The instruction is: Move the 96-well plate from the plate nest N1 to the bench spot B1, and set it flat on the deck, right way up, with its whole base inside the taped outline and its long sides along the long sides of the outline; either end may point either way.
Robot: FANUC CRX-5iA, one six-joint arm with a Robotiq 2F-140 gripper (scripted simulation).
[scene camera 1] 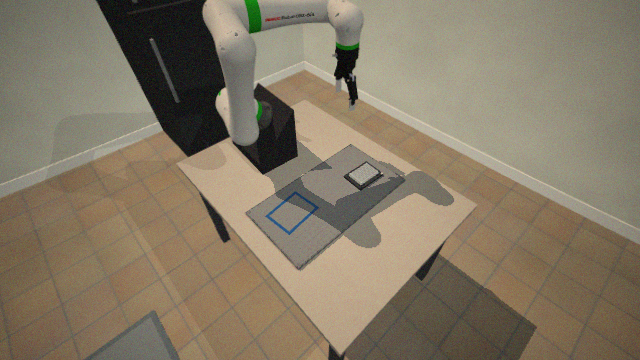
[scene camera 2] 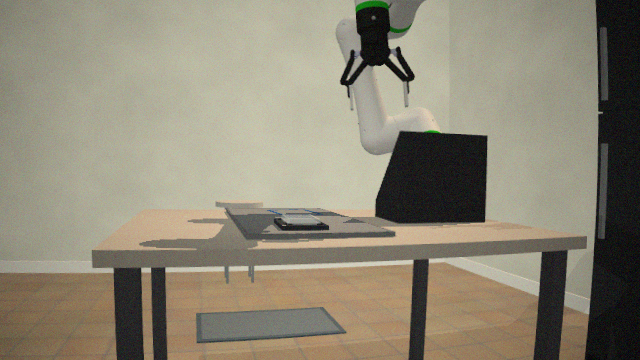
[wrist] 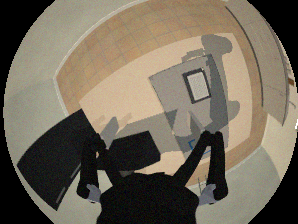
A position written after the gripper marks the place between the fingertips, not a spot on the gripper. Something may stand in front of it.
In view: the gripper [scene camera 2: 379, 107].
The gripper also shows in the wrist view [wrist: 151, 120].
